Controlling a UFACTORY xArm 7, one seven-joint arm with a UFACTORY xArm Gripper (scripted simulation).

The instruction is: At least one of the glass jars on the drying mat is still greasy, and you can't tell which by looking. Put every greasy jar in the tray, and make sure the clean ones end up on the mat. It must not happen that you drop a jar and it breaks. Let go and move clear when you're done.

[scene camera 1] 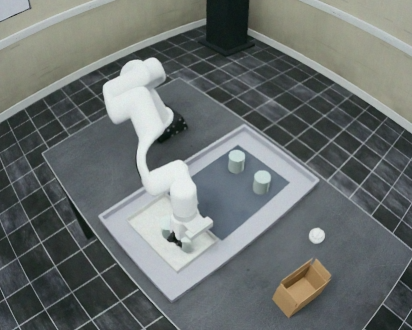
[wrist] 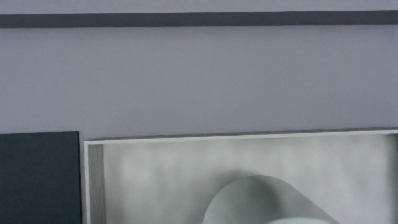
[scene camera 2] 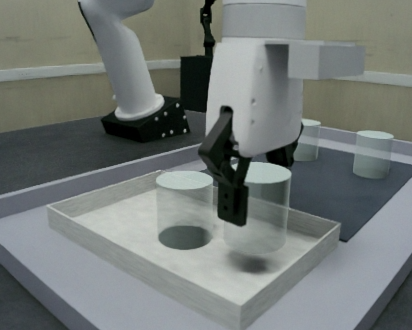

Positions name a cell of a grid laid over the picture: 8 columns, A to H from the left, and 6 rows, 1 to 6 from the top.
Labels:
cardboard box: scene camera 1 F6; not seen in the wrist view (out of frame); not seen in scene camera 2 (out of frame)
white tray: scene camera 1 C5; wrist G5; scene camera 2 C5

